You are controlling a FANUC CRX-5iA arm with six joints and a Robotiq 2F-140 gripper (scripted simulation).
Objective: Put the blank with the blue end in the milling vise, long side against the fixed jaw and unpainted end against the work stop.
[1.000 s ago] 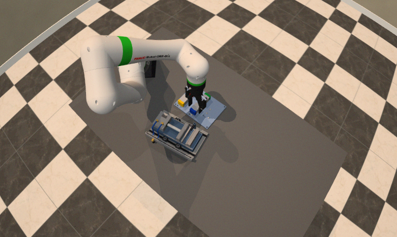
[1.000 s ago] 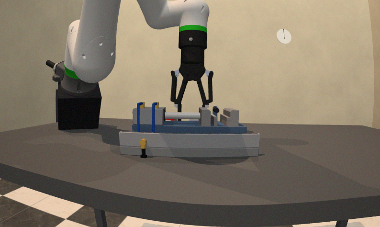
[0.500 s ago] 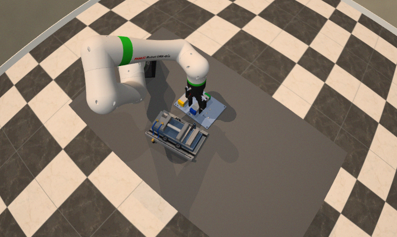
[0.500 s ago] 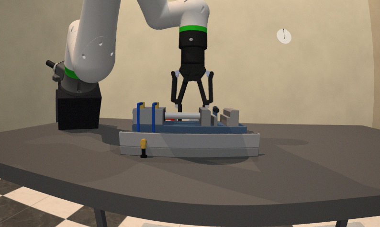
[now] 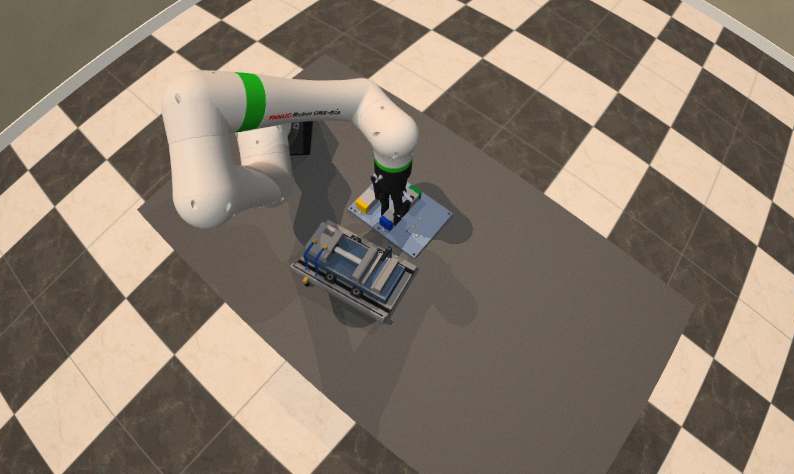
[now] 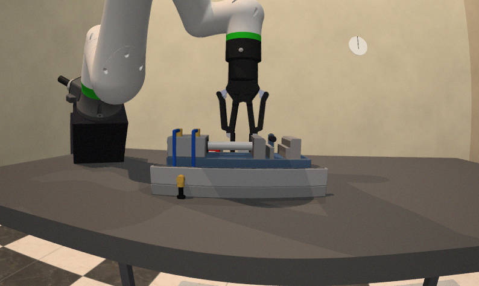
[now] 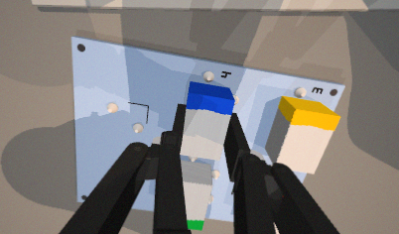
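Now: the blue-ended blank 30 mm below my hand. From my hand the other things lie so: light blue plate (60 mm below, 40 mm to the left); then green-ended blank (90 mm to the left, 30 mm below); then yellow-ended blank (90 mm behind, 30 mm below).
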